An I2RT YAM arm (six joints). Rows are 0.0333 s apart.
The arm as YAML. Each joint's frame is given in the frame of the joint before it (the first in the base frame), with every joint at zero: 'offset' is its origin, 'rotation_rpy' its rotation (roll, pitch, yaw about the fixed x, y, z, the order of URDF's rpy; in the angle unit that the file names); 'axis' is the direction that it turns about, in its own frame. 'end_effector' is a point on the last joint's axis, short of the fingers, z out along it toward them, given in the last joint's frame.
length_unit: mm
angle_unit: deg
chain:
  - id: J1
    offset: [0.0, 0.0, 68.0]
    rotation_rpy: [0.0, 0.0, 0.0]
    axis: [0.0, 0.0, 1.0]
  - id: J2
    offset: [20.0, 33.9, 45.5]
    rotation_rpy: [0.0, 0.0, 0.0]
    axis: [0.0, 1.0, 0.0]
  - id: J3
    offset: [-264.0, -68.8, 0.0]
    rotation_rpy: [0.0, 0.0, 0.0]
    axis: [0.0, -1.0, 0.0]
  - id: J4
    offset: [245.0, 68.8, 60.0]
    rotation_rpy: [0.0, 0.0, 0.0]
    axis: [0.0, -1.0, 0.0]
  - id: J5
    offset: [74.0, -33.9, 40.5]
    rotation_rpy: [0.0, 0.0, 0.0]
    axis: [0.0, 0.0, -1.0]
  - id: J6
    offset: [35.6, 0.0, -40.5]
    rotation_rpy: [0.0, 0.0, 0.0]
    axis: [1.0, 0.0, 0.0]
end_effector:
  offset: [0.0, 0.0, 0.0]
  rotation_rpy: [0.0, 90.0, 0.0]
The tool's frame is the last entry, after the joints.
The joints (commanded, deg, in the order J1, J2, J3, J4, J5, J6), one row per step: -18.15, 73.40, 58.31, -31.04, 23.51, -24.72; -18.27, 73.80, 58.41, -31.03, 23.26, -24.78; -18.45, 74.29, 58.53, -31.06, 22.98, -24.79; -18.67, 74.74, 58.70, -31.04, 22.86, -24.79; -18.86, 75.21, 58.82, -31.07, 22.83, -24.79; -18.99, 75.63, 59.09, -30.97, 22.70, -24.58; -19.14, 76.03, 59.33, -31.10, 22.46, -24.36; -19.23, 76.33, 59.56, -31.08, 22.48, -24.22; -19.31, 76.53, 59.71, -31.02, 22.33, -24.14; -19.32, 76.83, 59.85, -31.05, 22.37, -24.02; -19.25, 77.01, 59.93, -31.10, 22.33, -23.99; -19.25, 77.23, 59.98, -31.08, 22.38, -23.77; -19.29, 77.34, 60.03, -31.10, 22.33, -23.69; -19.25, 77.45, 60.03, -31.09, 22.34, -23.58; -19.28, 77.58, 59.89, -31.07, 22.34, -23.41; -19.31, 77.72, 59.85, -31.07, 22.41, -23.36; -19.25, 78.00, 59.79, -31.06, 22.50, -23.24
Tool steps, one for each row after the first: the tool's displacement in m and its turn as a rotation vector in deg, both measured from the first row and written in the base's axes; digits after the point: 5 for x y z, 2 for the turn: 0.00116, -0.00083, -0.00122, 0.23, 0.25, 0.09; 0.00244, -0.00199, -0.00279, 0.55, 0.57, 0.11; 0.00361, -0.00342, -0.00382, 0.71, 0.79, -0.03; 0.00470, -0.00474, -0.00528, 0.86, 1.14, -0.20; 0.00619, -0.00584, -0.00554, 1.07, 1.04, -0.38; 0.00728, -0.00684, -0.00620, 1.43, 1.13, -0.52; 0.00829, -0.00767, -0.00624, 1.50, 1.10, -0.71; 0.00904, -0.00826, -0.00625, 1.64, 1.01, -0.75; 0.01000, -0.00867, -0.00687, 1.73, 1.13, -0.87; 0.01068, -0.00852, -0.00731, 1.82, 1.25, -0.79; 0.01136, -0.00879, -0.00801, 1.94, 1.28, -0.97; 0.01165, -0.00907, -0.00827, 2.03, 1.29, -1.04; 0.01203, -0.00900, -0.00877, 2.11, 1.33, -1.08; 0.01212, -0.00919, -0.01013, 2.27, 1.47, -1.23; 0.01234, -0.00947, -0.01099, 2.30, 1.63, -1.34; 0.01307, -0.00946, -0.01260, 2.40, 1.89, -1.43
